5 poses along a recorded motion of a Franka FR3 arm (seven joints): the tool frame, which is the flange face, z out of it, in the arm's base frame.
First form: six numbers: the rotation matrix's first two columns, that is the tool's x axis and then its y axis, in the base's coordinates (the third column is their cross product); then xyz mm.
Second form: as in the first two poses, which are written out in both.
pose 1, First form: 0.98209 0.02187 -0.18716 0.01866 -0.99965 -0.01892 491.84 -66.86 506.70
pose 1, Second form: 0.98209 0.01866 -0.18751 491.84; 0.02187 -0.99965 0.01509 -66.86; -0.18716 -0.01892 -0.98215 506.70; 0 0 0 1
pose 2, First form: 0.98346 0.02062 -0.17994 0.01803 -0.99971 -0.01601 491.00 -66.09 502.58
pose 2, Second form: 0.98346 0.01803 -0.18022 491.00; 0.02062 -0.99971 0.01250 -66.09; -0.17994 -0.01601 -0.98355 502.58; 0 0 0 1
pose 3, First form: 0.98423 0.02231 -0.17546 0.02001 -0.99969 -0.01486 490.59 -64.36 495.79
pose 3, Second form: 0.98423 0.02001 -0.17574 490.59; 0.02231 -0.99969 0.01111 -64.36; -0.17546 -0.01486 -0.98437 495.79; 0 0 0 1
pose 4, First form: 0.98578 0.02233 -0.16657 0.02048 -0.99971 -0.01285 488.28 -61.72 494.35
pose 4, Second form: 0.98578 0.02048 -0.16681 488.28; 0.02233 -0.99971 0.00926 -61.72; -0.16657 -0.01285 -0.98595 494.35; 0 0 0 1
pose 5, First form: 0.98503 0.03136 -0.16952 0.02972 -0.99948 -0.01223 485.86 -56.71 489.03
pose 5, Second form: 0.98503 0.02972 -0.16982 485.86; 0.03136 -0.99948 0.00701 -56.71; -0.16952 -0.01223 -0.98545 489.03; 0 0 0 1
